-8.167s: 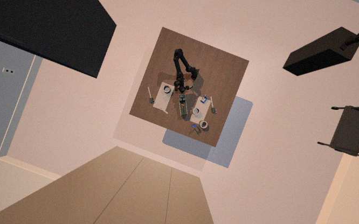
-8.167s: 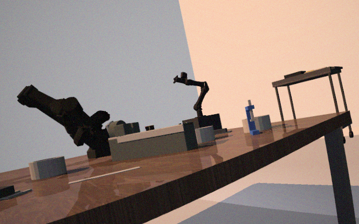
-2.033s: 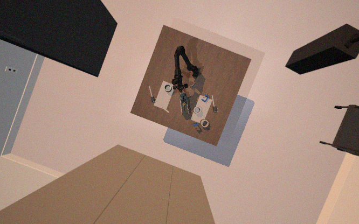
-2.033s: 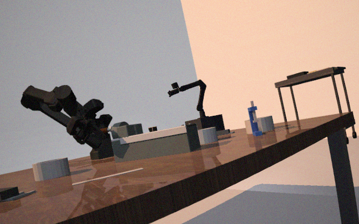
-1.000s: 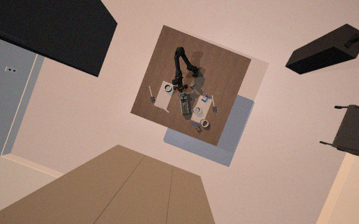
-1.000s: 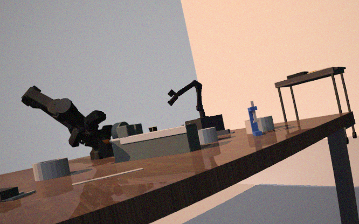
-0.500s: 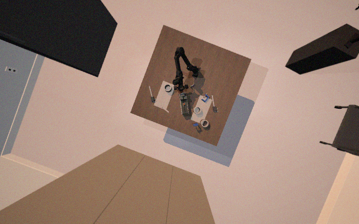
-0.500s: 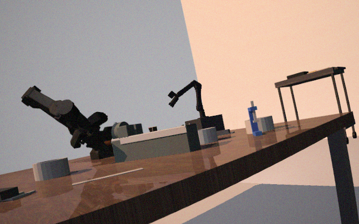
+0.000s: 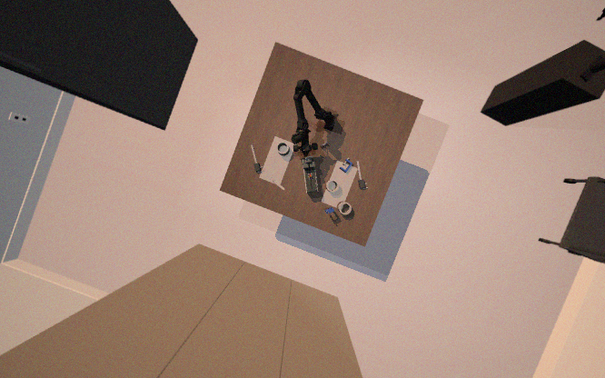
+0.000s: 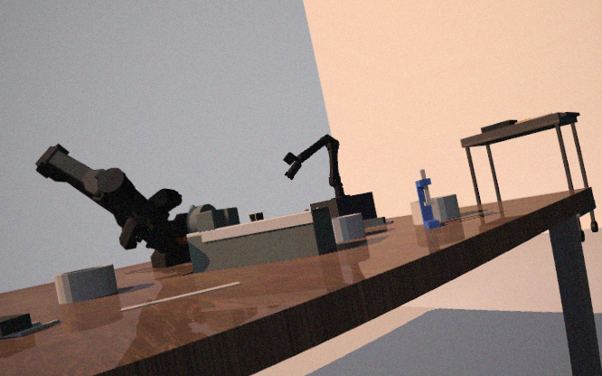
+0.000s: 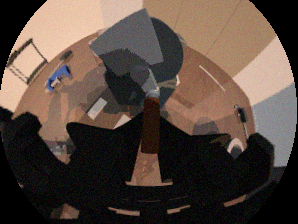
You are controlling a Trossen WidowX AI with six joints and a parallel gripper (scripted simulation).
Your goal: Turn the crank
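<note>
The crank handle lies 10 mm behind my gripper tip, 10 mm to the right of it and 30 mm above it. From my gripper tip the other things lie so: red pointer 120 mm ahead, 100 mm to the left, 50 mm above; then thin white rod 310 mm ahead, 100 mm to the right, 40 mm below.
</note>
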